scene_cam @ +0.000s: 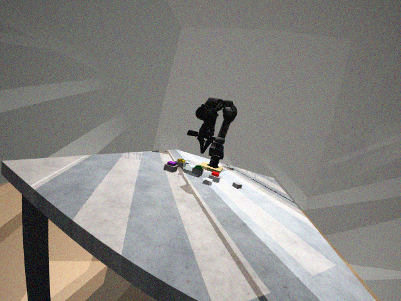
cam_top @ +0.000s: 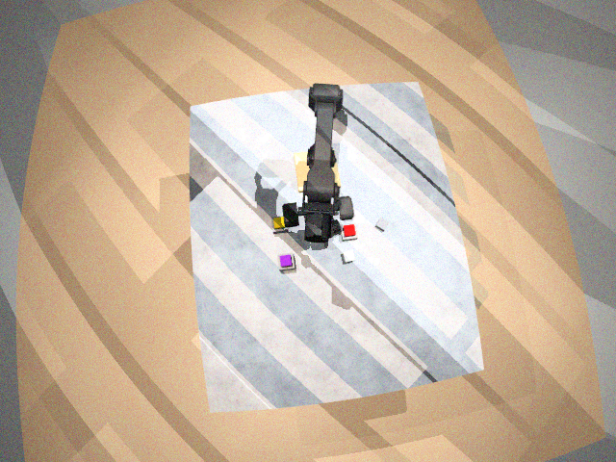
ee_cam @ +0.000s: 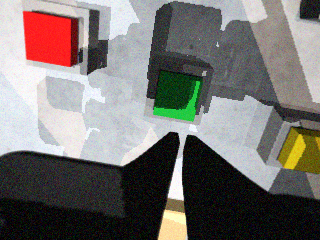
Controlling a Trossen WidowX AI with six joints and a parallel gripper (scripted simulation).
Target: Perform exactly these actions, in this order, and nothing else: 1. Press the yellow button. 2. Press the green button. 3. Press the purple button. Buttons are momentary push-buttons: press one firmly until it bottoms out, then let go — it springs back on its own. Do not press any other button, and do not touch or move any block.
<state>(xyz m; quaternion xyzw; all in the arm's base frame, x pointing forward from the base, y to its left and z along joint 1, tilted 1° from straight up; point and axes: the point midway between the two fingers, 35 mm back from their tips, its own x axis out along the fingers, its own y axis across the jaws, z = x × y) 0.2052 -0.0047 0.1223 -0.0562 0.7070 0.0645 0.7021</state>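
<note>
The purple button is 110 mm ahead of my gripper tip, 90 mm to the right of it and 70 mm below it. The rest, counted from my gripper tip: green button: 70 mm below; then yellow button: 120 mm to the right, 70 mm below, 10 mm behind; then red button: 100 mm to the left, 70 mm below, 10 mm ahead.
</note>
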